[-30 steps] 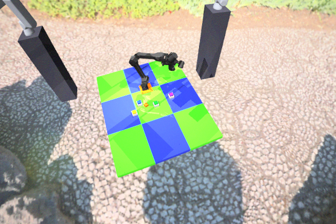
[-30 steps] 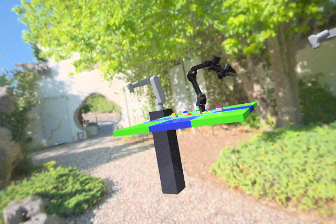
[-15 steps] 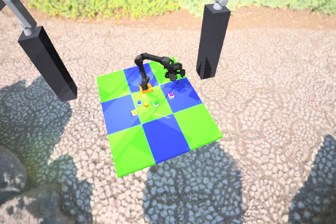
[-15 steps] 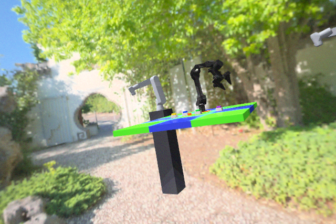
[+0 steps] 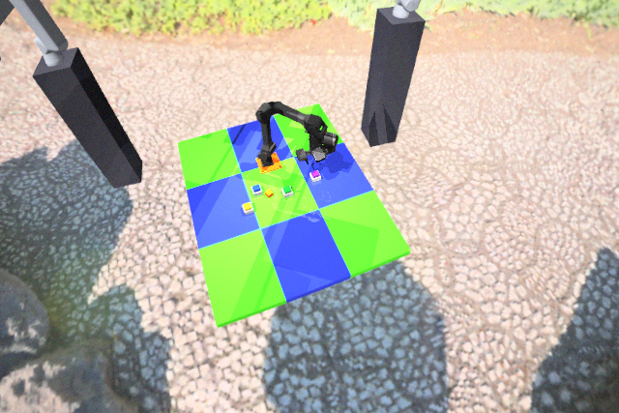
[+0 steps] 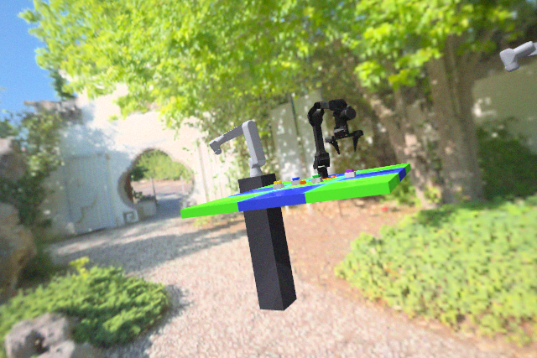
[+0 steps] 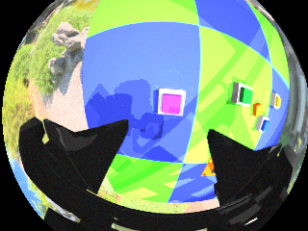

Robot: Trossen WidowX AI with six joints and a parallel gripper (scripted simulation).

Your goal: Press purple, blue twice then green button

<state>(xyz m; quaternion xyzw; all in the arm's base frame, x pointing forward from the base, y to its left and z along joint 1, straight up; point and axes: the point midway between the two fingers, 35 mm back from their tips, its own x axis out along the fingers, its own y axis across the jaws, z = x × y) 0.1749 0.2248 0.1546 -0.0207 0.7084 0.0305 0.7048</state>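
The purple button is 9 cm below my gripper tip. Also, from my gripper tip: small orange block 4 cm ahead, 26 cm to the right, 11 cm below; green button 6 cm ahead, 17 cm to the right, 9 cm below; blue button 1 cm ahead, 31 cm to the right, 9 cm below.
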